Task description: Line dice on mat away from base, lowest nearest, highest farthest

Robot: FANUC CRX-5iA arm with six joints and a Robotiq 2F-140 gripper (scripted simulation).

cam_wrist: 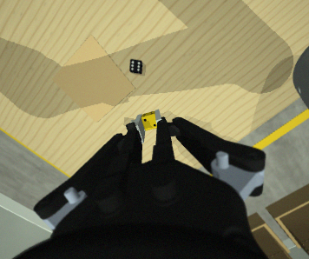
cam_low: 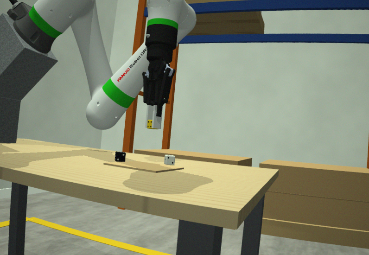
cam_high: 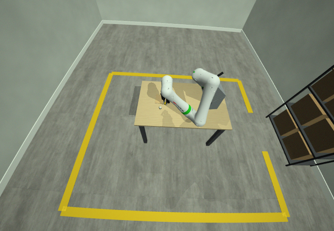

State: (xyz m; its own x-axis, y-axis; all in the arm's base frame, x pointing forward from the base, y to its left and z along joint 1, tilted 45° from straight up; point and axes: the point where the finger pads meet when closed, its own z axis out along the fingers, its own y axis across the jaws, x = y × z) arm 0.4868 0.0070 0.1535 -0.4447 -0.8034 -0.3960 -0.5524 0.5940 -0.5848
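Now: the tan mat 150 mm to the right of my hand, 130 mm below it and 30 mm ahead of it. Round my hand: black die: 120 mm below, 80 mm to the right, 60 mm behind; then white die: 120 mm below, 60 mm ahead, 10 mm to the right; then yellow die: 20 mm below.
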